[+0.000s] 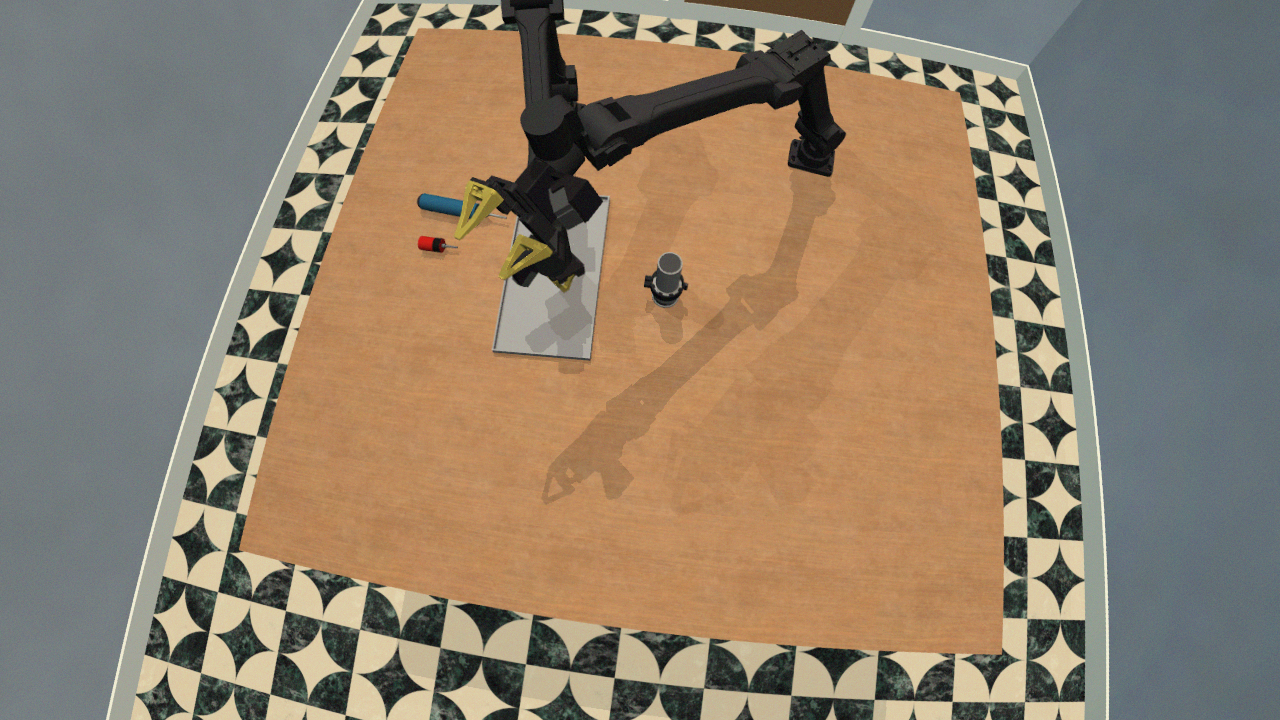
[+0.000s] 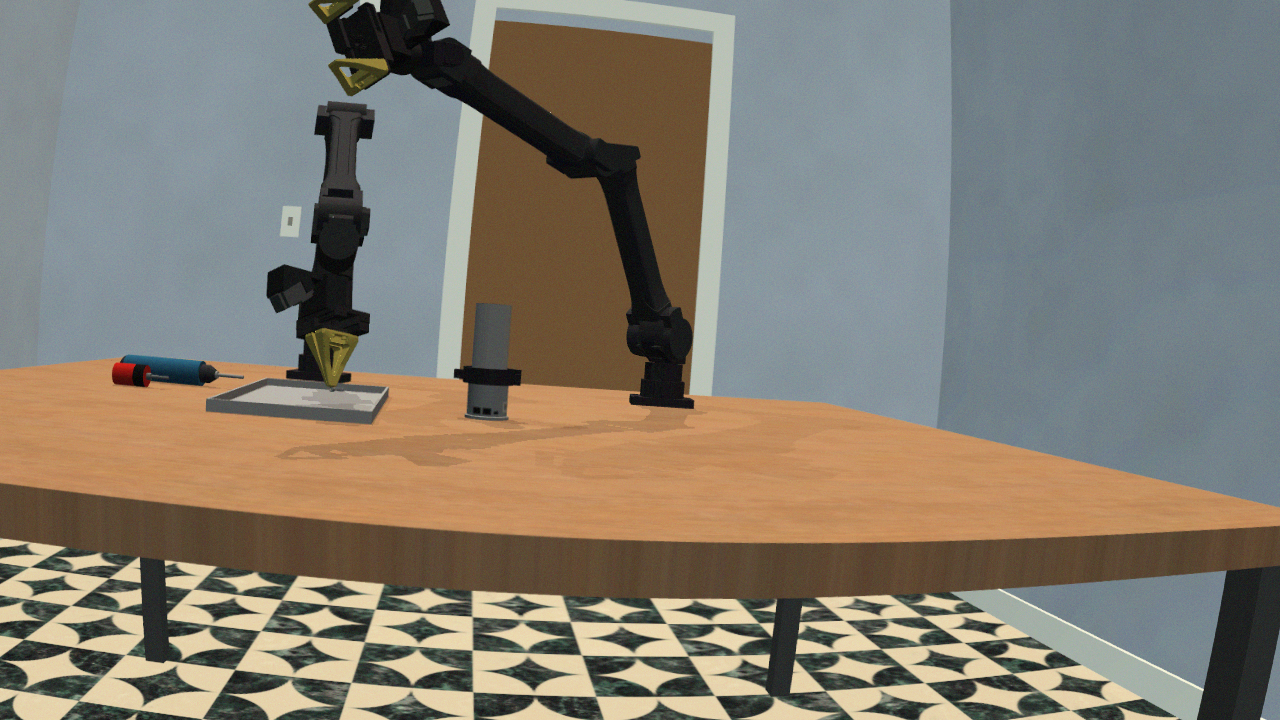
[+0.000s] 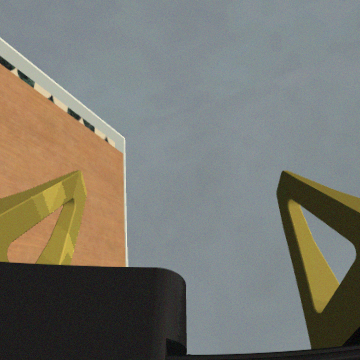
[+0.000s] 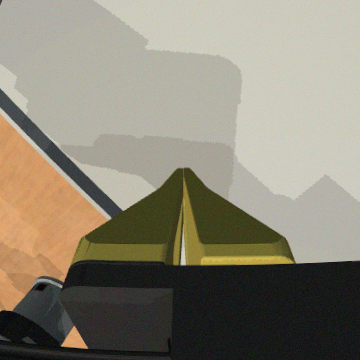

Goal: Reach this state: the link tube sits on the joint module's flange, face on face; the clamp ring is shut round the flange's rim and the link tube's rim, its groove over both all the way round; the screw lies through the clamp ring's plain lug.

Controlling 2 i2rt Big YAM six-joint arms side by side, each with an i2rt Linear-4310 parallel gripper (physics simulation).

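Places are measured from the left arm's base along level axes (x ahead, y left, z up), in centimetres.
Pixels of known places: left gripper, fingertip midpoint: (image 1: 479,259) (image 2: 321,31) (image 3: 181,181); right gripper, fingertip midpoint: (image 1: 565,290) (image 2: 331,386) (image 4: 182,178); left arm's base, origin of the base link: (image 1: 810,159) (image 2: 660,405); right arm's base, origin of the base link: (image 2: 318,379).
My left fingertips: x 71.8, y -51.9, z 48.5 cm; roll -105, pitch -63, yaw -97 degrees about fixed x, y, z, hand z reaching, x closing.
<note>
For each thing: its top centre in the pictures, then the offset to it from my left fingertips. "spot": a spot on its surface instead.
- grey link tube, middle of its top: (image 2: 494,304) (image 1: 670,263) dz -32.5, dx -22.8, dy +23.4 cm
- joint module, middle of its top: (image 4: 19,350) (image 2: 489,372) dz -42.2, dx -22.8, dy +23.4 cm
- black clamp ring, surface spot: (image 4: 20,325) spot: dz -42.8, dx -20.6, dy +20.4 cm
- shallow grey tray, middle of its top: (image 4: 325,208) (image 2: 309,391) (image 1: 553,268) dz -46.9, dx -22.3, dy -3.3 cm
- blue-handled driver, surface spot: (image 2: 165,369) spot: dz -46.2, dx -30.5, dy -32.6 cm
- short red driver, middle of its top: (image 2: 142,364) (image 1: 436,241) dz -45.1, dx -21.8, dy -32.4 cm
The grey link tube (image 1: 668,267) (image 2: 492,335) stands upright above the joint module (image 2: 487,402) (image 4: 42,302). The black clamp ring (image 2: 488,376) (image 4: 20,325) sits round where they meet, its lugs sticking out sideways. Whether its groove covers both rims all round is too small to tell. The screw does not show. My right gripper (image 1: 563,284) (image 2: 332,386) (image 4: 182,178) is shut, fingertips together low over the tray, with nothing seen between them. My left gripper (image 1: 480,257) (image 2: 329,37) (image 3: 181,181) is open and empty, high above the table.
The shallow grey tray (image 1: 541,355) (image 2: 290,412) (image 4: 60,157) lies beside the tube assembly. A blue-handled driver (image 1: 438,205) (image 2: 165,369) and a short red driver (image 1: 429,243) (image 2: 131,374) lie past the tray's other side. The left arm reaches over the right arm's side.
</note>
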